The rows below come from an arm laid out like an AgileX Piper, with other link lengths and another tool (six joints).
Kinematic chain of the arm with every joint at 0, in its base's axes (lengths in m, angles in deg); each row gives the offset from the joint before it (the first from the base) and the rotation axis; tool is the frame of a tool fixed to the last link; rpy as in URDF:
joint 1: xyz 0 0 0.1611 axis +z
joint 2: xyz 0 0 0 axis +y
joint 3: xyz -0.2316 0 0.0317 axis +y
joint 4: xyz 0.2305 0 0.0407 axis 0.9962 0 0.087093
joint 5: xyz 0 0 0 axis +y
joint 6: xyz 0.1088 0 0.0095 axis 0.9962 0 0.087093
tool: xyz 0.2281 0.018 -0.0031 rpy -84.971 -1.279 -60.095
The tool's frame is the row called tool.
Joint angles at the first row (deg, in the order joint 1, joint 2, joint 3, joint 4, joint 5, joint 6):
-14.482, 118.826, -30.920, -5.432, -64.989, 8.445
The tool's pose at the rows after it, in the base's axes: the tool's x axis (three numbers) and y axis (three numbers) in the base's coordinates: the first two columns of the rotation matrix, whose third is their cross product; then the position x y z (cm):
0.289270 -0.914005 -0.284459 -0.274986 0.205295 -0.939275 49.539 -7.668 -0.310
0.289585 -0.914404 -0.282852 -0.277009 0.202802 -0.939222 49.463 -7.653 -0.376
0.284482 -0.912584 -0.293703 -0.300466 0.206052 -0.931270 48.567 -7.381 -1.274
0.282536 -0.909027 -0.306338 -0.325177 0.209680 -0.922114 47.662 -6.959 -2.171
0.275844 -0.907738 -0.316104 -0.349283 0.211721 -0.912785 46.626 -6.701 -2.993
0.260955 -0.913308 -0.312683 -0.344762 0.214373 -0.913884 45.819 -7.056 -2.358
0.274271 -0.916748 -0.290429 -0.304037 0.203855 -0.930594 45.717 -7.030 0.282
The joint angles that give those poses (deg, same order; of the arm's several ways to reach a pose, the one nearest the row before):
-14.482, 118.825, -30.919, -5.534, -64.990, 8.445
-14.481, 118.825, -30.777, -5.533, -65.043, 8.271
-14.483, 118.826, -29.260, -5.618, -65.125, 8.142
-14.481, 118.826, -27.772, -5.973, -65.124, 8.142
-14.484, 118.570, -26.017, -5.975, -65.124, 7.907
-14.481, 116.060, -23.595, -4.922, -65.123, 7.666
-14.482, 110.904, -21.051, -4.923, -65.124, 7.666

